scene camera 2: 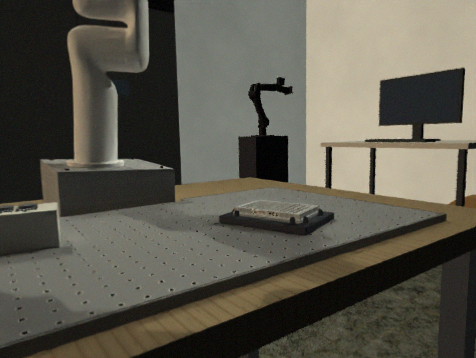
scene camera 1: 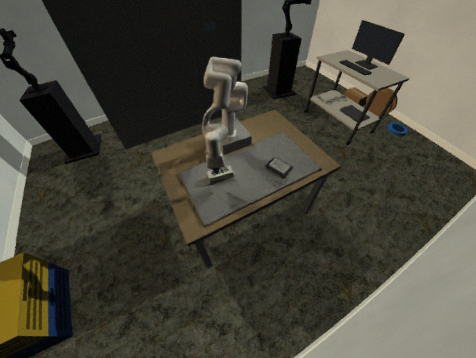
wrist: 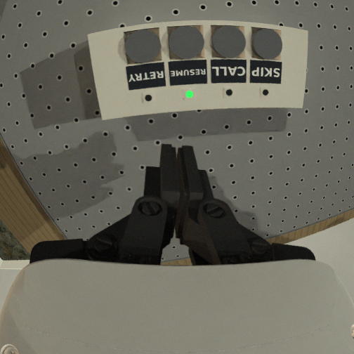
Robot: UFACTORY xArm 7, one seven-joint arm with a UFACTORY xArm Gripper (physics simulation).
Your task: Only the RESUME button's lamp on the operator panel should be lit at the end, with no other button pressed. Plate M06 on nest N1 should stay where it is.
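Where they show: gripper, between the fingertips: (scene camera 1: 216,172); arm's base, origin of its link: (scene camera 2: 96,164) (scene camera 1: 228,133).
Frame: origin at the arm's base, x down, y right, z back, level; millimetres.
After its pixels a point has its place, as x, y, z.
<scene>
The operator panel (wrist: 200,102) (scene camera 1: 220,175) {38, 176, -354} (scene camera 2: 29,231) {60, 122, -359} is a cream box with a row of round grey buttons. In the wrist view the lamp of RESUME (wrist: 189,94) glows green; the lamps of RETRY (wrist: 148,98), CALL (wrist: 229,92) and SKIP (wrist: 265,92) are dark. The RESUME button (wrist: 186,42) stands between the RETRY button (wrist: 142,46) and the CALL button (wrist: 228,41). My gripper (wrist: 173,167) is shut and empty, apart from the buttons, on the lamp side of the panel in the wrist view. Plate M06 (scene camera 2: 275,210) {62, -234, -419} (scene camera 1: 280,165) {62, -257, -399} sits flat on the dark nest N1 (scene camera 2: 306,229) {78, -240, -493}.
A grey perforated board (scene camera 1: 240,192) {87, 88, -499} (scene camera 2: 165,265) {87, -23, -508} lies on the wooden table (scene camera 1: 170,185) {100, 518, -265} (scene camera 2: 200,305) {100, -32, -597}. The arm's grey base block (scene camera 1: 239,142) {31, -56, -100} (scene camera 2: 117,187) {44, -30, -104} stands at the back of the board. A desk (scene camera 1: 390,75) with a monitor (scene camera 1: 377,42) (scene camera 2: 421,97) stands beyond the table.
</scene>
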